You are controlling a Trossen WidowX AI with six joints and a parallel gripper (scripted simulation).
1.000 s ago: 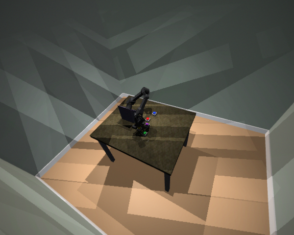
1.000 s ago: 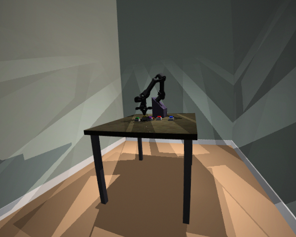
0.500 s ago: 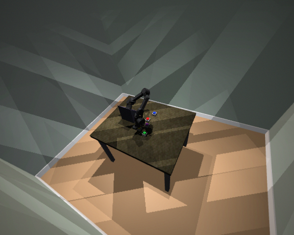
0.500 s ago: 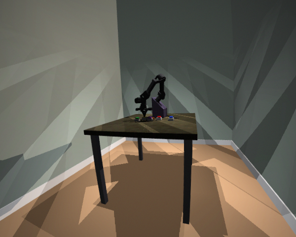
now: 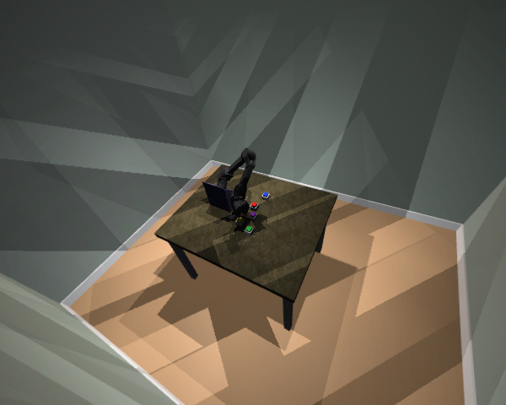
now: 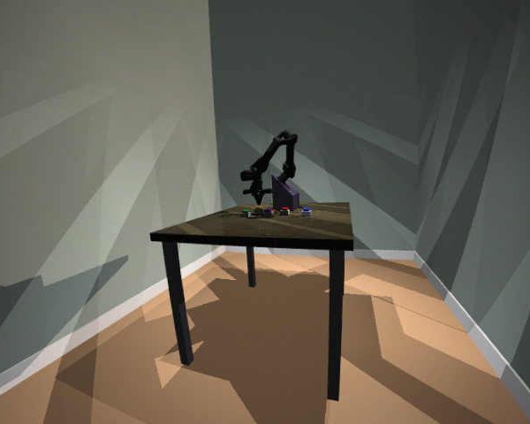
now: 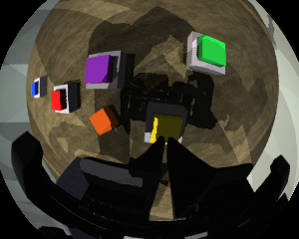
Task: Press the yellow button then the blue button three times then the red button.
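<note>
Now: gripper tip 20 mm above the yellow button. The rest, counted from my gripper tip: purple button 90 mm to the left, 60 mm ahead, 20 mm below; green button 110 mm ahead, 40 mm to the right, 20 mm below; small orange block 90 mm to the left, 50 mm below, 10 mm behind.
</note>
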